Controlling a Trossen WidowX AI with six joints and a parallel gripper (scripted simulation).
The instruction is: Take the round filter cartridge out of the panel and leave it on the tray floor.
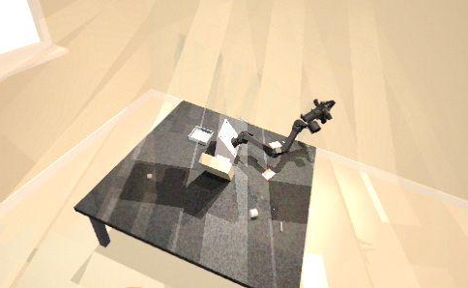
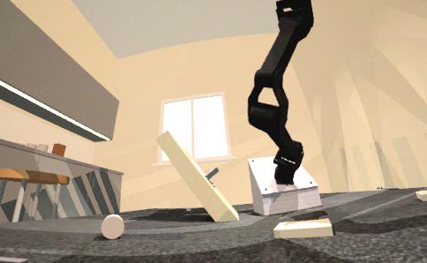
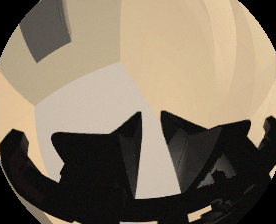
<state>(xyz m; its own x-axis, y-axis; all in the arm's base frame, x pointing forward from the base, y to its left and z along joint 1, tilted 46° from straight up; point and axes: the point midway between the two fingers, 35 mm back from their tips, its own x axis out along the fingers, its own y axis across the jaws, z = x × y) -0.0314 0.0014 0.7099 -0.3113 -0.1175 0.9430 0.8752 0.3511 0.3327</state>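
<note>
Right now my gripper tip is 51 cm to the left of the round filter cartridge, 50 cm short of it and 39 cm above it. Also, from my gripper tip: tan service panel (51 cm to the right, 46 cm below, 45 cm ahead); then grey tray (81 cm to the right, 62 cm below, 8 cm ahead); then thin stick (62 cm below, 56 cm ahead, 2 cm to the right).
</note>
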